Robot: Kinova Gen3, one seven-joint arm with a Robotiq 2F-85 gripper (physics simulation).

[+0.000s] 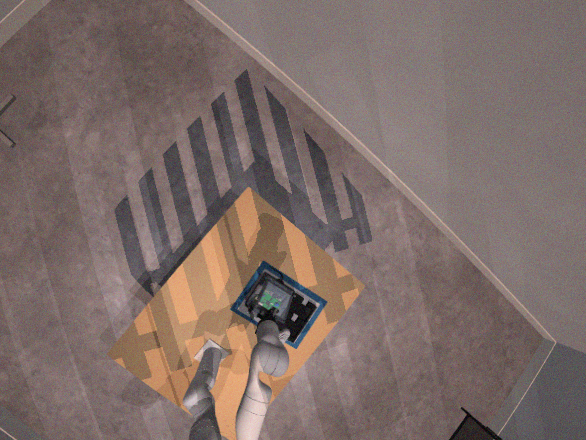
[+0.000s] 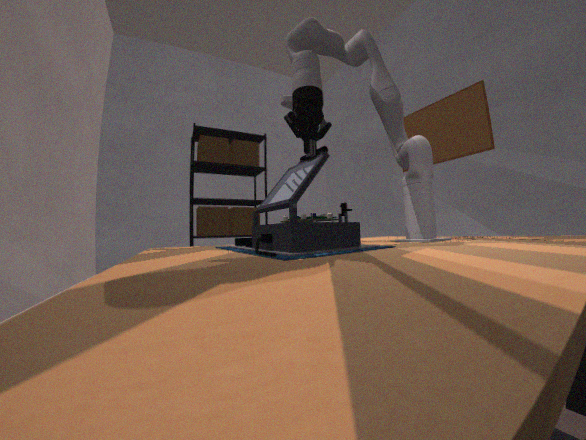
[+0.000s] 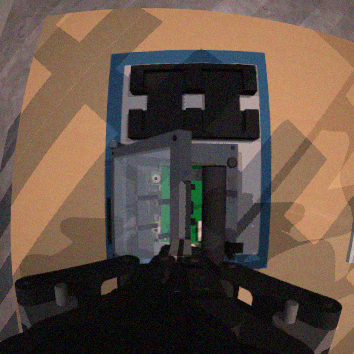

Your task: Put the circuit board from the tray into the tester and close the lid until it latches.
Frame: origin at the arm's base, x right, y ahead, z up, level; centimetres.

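Seen in the pictures: gripper, fingertip midpoint: (image 1: 266,312) (image 2: 310,156) (image 3: 181,251); arm's base, origin of the base link: (image 1: 212,355) (image 2: 421,238).
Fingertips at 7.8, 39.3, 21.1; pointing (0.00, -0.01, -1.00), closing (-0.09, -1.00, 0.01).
Pixels of each thing's top centre, then the offset from my fingertips to it, as dx, dy, dz. "spot": a spot on its surface instead. Level surfaces: height alone.
- dark handle bar, surface spot: (image 3: 214,207) spot: +3.5, -2.3, +2.0
- small black latch, middle of its top: (image 3: 235,251) (image 2: 345,202) -4.5, -6.5, -11.2
- black tray, surface spot: (image 3: 172,114) spot: +16.2, +1.3, -20.1
- wooden table, its level: dz -21.9
The green circuit board (image 1: 270,300) (image 2: 322,217) (image 3: 196,176) lies in the grey tester (image 2: 325,237) (image 3: 215,151), partly hidden by the lid. The tester's framed clear lid (image 2: 296,181) (image 3: 181,155) is tilted partway open, its free edge raised, with a dark handle bar (image 3: 214,207) along that edge. My gripper (image 2: 310,149) (image 3: 181,251) is shut and empty, pointing down, with its fingertips at the top of the raised lid edge beside the bar; exact contact is unclear. A small black latch (image 2: 344,211) (image 3: 234,247) stands on the tester's side away from the hinge. The black tray (image 3: 172,114) beside the tester holds no board.
Tester and tray stand inside a blue border (image 1: 315,300) (image 2: 287,257) (image 3: 267,150) on the wooden table (image 1: 200,280) (image 2: 225,350) (image 3: 50,165). The arm's base (image 2: 420,200) stands on the same table. A shelf rack (image 2: 192,185) stands farther back.
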